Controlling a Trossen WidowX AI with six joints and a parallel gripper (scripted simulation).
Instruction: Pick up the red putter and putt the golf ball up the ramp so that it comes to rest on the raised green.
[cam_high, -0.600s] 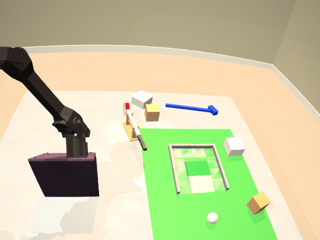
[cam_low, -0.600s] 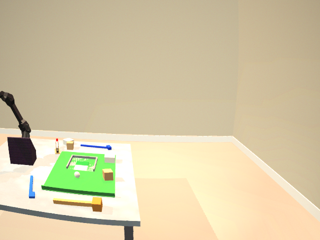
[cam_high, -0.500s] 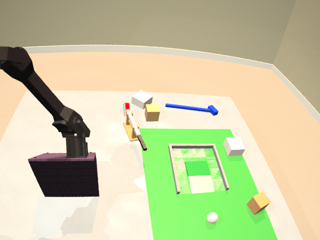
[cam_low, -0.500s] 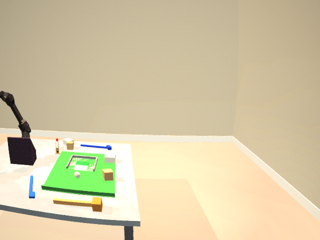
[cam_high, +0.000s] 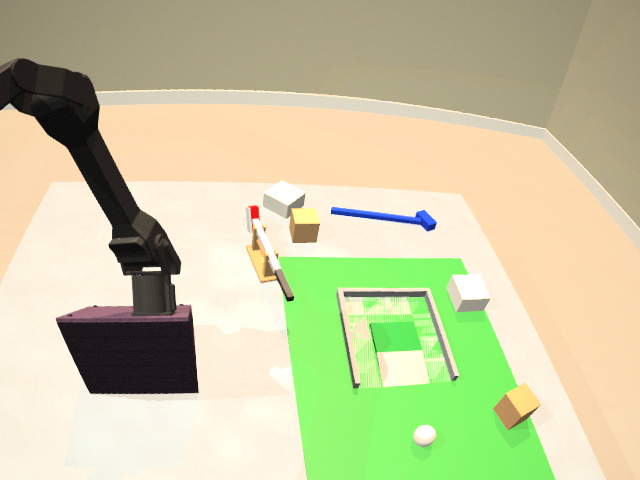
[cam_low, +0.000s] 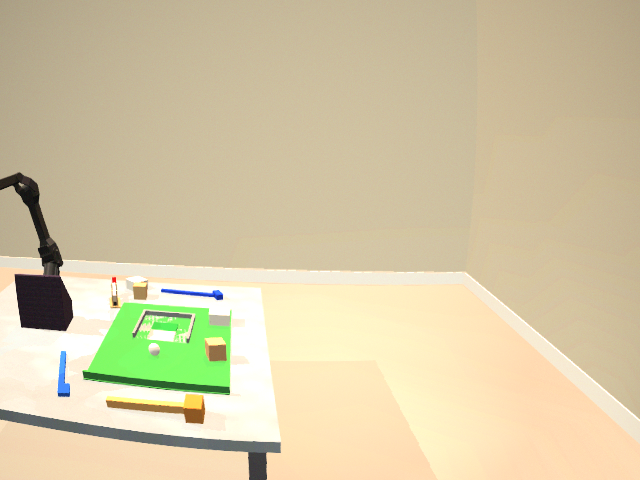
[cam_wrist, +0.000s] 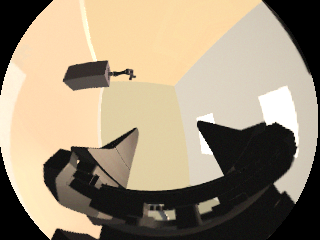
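The red putter lies 60 cm below my gripper tip, 60 cm ahead of it and 59 cm to the left of it. Also, from my gripper tip: mat (86 cm ahead, 66 cm below, 25 cm to the left); blue putter (96 cm ahead, 77 cm to the left, 65 cm below); white golf ball (83 cm ahead, 64 cm below, 12 cm to the left).
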